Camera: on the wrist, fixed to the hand. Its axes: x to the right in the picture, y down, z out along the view.
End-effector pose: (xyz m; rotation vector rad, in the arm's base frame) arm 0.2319 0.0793 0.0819 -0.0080 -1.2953 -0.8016
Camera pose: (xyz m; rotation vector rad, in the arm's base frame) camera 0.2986 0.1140 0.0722 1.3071 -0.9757 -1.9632
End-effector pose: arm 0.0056 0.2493 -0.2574 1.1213 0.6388 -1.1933
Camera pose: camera 0.0592 0.2977 -0.2343 0.6847 1.7760 -2.4637
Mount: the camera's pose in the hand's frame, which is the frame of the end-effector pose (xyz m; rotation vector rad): -0.0232 0.0568 -0.0445 0.1266 0.1929 -1.6012
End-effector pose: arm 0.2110 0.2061 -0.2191 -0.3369 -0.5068 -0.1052
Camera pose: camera 0.2215 0.2446 -0.2835 0.2783 -0.4805 -1.6305
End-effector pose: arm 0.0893 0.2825 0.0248 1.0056 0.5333 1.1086
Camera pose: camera 0.0180 0.2843 0.0504 0.2944 1.2411 -0.2853
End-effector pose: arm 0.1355 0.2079 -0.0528 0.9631 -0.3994 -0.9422
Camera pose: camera 0.1805 0.2632 -0.0270 1.4419 0.6451 -2.2192
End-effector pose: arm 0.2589 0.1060 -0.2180 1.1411 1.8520 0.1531
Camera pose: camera 0.2651 0.1353 -0.1484 -0.5335 2.4106 -0.7822
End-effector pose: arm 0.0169 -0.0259 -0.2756 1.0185 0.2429 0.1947
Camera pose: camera -0.0209 0.0331 -0.2466 0.6727 1.1645 -1.1883
